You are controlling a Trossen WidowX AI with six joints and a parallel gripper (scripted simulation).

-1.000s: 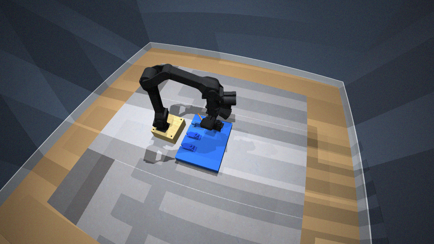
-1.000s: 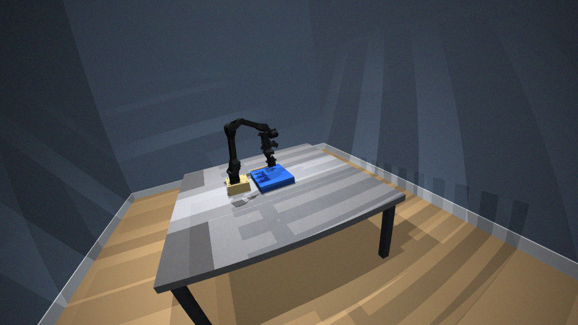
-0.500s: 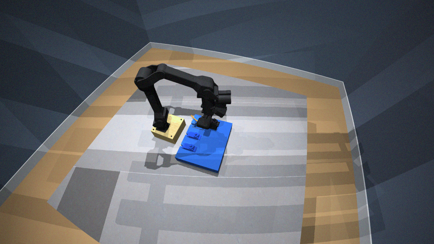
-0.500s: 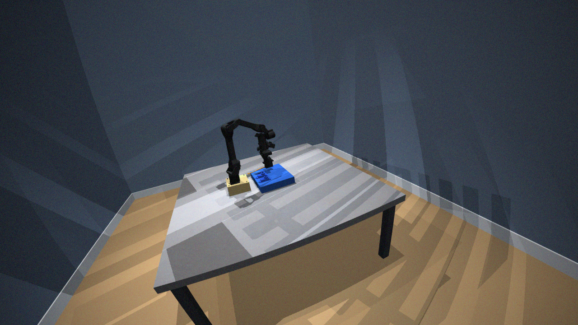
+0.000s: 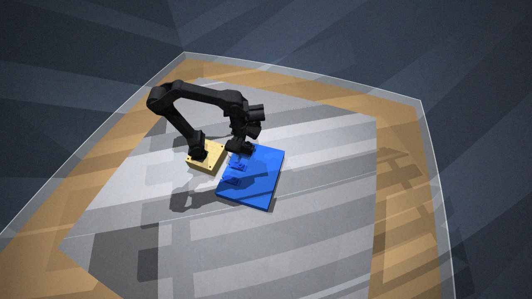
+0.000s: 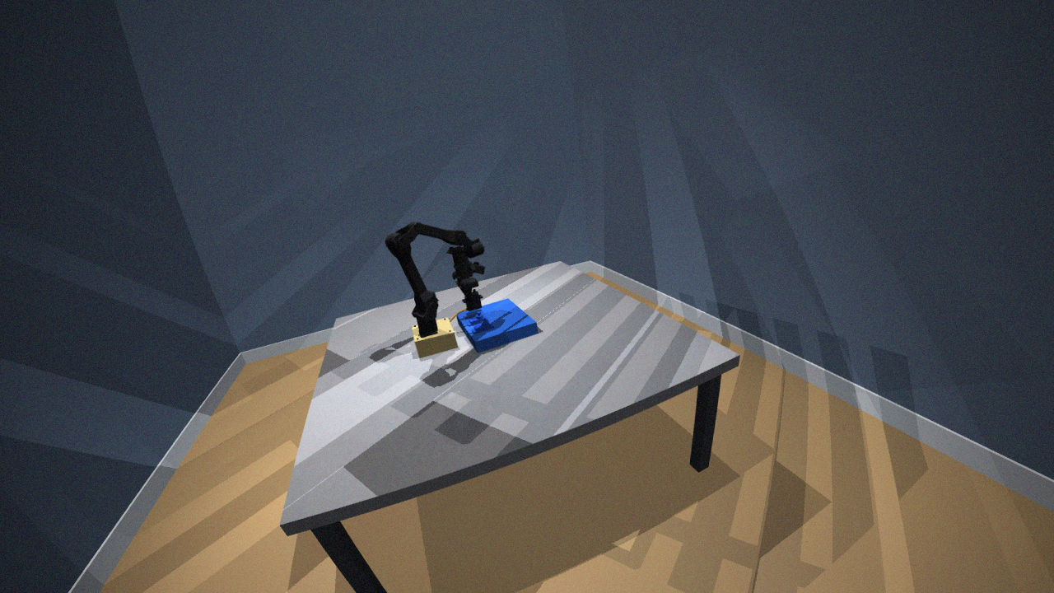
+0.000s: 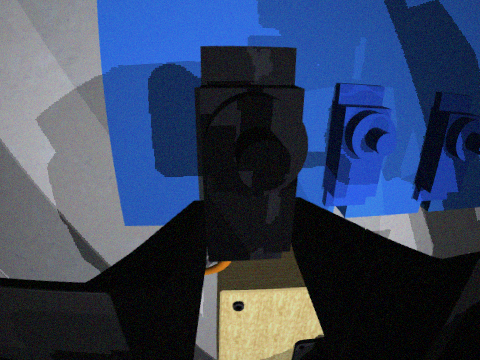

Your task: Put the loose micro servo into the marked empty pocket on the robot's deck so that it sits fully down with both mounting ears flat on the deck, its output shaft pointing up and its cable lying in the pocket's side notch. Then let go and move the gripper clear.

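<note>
Right now my gripper tip is 110 mm short of the blue deck, 100 mm above it and 70 mm to the left of it.
</note>
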